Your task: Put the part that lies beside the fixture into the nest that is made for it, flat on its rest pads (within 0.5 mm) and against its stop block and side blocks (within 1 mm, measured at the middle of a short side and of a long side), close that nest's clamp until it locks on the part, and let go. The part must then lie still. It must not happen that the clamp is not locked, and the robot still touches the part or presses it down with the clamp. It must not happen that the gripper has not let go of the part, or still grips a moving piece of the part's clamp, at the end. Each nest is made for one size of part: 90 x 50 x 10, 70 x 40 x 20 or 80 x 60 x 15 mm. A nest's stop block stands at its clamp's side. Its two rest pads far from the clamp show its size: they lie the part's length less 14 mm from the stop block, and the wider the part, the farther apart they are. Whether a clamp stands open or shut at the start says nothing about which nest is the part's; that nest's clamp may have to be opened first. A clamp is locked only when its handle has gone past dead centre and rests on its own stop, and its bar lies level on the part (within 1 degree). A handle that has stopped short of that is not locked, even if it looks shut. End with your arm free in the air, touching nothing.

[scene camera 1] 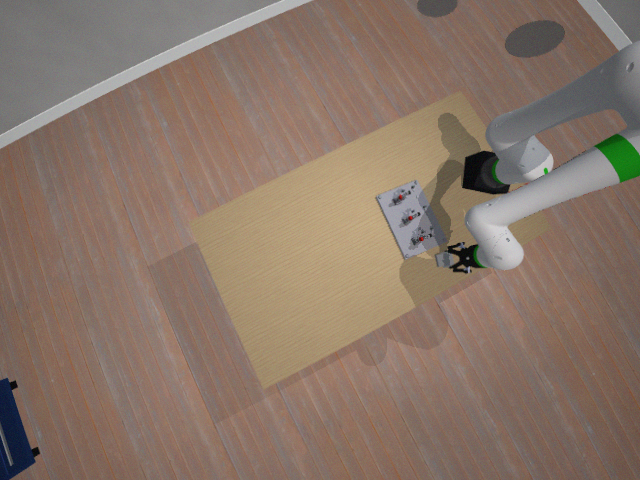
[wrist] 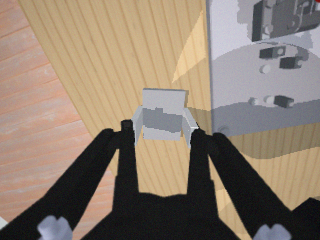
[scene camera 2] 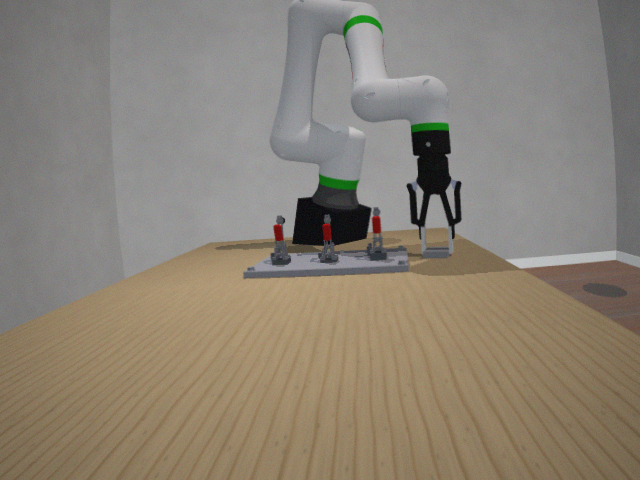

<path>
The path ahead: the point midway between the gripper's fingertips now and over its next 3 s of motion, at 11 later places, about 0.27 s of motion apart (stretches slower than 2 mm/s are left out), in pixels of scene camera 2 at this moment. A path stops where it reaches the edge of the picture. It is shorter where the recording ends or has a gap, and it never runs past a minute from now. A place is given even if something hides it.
My gripper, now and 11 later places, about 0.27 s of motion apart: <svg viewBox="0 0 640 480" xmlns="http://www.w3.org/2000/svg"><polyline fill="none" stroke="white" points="437,253 437,252 437,249 437,241 436,230 436,218 435,208 435,204 435,203 435,203 435,205 435,207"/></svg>
</path>
